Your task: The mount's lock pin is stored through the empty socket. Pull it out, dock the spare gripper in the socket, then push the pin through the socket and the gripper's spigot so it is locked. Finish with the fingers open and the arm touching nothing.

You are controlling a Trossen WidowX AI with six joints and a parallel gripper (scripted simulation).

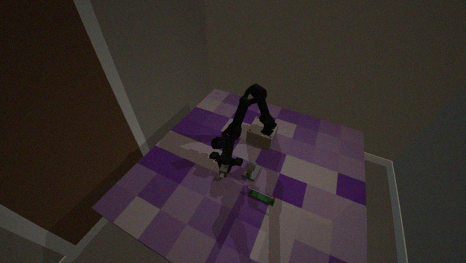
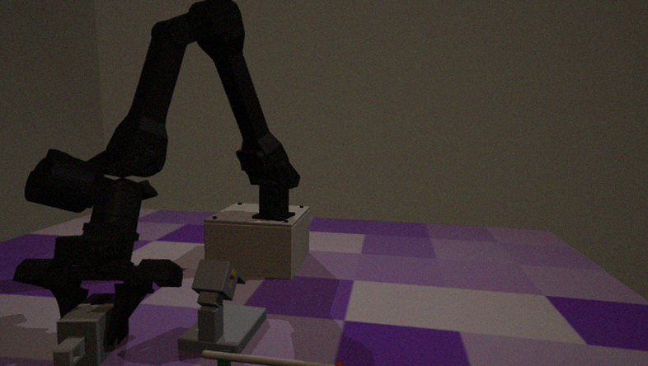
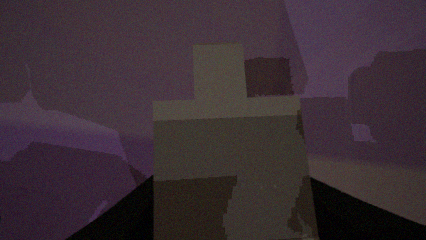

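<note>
Right now the grey mount is 90 mm behind my gripper tip, 130 mm to the left of it and 40 mm above it. Round my gripper tip: green rack: 260 mm to the left, 10 mm above; then spare gripper: 10 mm above.
</note>
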